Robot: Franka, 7 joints.
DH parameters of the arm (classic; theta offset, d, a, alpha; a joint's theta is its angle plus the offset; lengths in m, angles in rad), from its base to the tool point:
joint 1: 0 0.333 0 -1.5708
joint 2: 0 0 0 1.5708
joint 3: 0 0.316 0.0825 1.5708
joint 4: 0 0 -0.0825 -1.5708
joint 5: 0 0.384 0 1.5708
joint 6: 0 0 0.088 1.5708
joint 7: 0 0.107 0 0
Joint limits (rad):
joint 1: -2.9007..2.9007
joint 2: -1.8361..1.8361
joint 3: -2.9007..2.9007
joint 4: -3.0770..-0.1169
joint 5: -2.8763..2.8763
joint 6: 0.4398..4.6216
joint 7: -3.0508..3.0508
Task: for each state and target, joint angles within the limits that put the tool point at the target. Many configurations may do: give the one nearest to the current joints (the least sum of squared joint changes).
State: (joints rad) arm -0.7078 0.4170 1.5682 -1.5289 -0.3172 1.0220 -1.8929
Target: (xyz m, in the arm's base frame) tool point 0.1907 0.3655 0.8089
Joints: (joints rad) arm -0.5724 0.3615 2.0859 -1.1341 -0.1824 0.9174 -1.8929
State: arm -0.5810 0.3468 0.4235 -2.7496 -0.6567 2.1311 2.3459
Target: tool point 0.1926 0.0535 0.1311
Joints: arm -0.3643 0.1567 0.7019 -2.9267 -0.5680 2.0039 2.3459
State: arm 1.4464 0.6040 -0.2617 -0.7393 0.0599 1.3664 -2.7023
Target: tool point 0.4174 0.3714 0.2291
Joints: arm 1.1368 0.7816 -0.4713 -1.5077 0.0011 1.0363 -2.7023
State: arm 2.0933 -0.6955 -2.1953 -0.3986 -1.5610 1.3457 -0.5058
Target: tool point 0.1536 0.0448 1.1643
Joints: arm 2.2461 0.0892 -2.0271 -0.3857 -1.6859 2.0352 -0.5058
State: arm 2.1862 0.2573 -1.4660 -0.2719 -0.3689 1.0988 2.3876
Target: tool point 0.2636 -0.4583 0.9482
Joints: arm 1.7774 -0.6038 -1.6779 -0.1784 -0.5054 1.6865 2.3876
